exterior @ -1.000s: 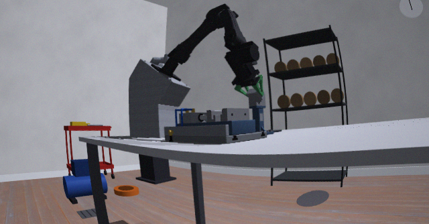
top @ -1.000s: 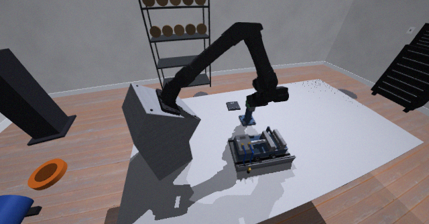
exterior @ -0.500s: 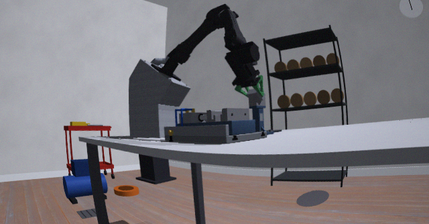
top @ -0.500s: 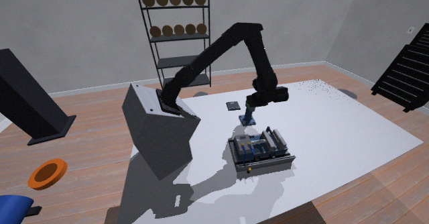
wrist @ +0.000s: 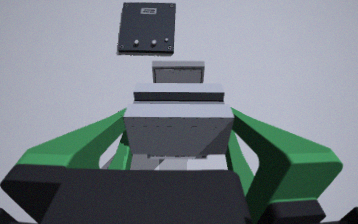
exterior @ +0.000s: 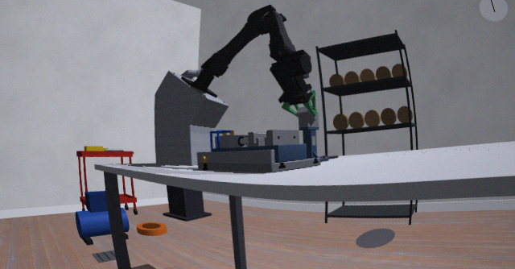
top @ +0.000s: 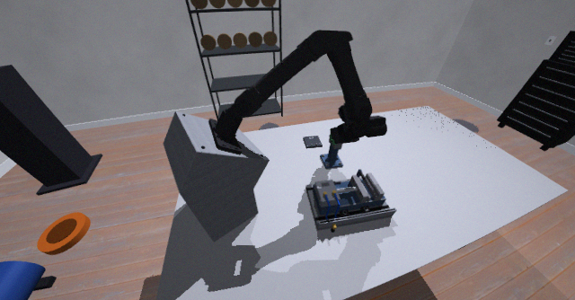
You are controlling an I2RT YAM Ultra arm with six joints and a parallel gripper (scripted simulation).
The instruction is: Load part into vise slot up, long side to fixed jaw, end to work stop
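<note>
The part lies 1 cm to the left of my hand and 1 cm above it. From my hand the other things lie so: cylinder rod 8 cm behind, 21 cm to the right, 8 cm below; then work stop 1 cm ahead, 18 cm to the right, 7 cm below; then moving jaw 3 cm behind, 22 cm to the right, 8 cm below.
</note>
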